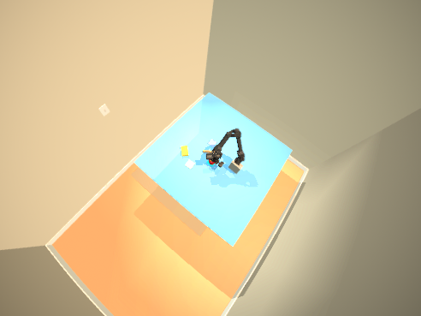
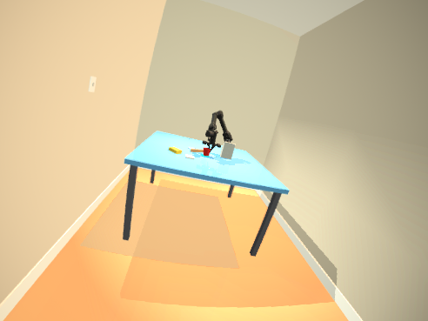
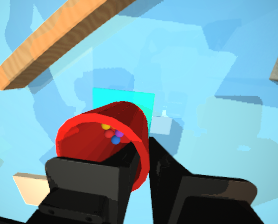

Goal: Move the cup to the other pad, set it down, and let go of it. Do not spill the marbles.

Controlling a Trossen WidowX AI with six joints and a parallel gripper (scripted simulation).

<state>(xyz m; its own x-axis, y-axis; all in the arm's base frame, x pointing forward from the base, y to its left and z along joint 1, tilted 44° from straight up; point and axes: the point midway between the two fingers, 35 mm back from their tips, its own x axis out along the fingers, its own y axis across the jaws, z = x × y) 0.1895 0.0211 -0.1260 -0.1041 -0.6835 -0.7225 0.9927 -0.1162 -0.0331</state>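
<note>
The cyan pad is 50 mm below my gripper tip and 30 mm ahead of it. Also, from my gripper tip: yellow block: 340 mm ahead, 70 mm to the left, 30 mm below; long wooden bar: 100 mm to the right, 90 mm ahead, 40 mm below.
</note>
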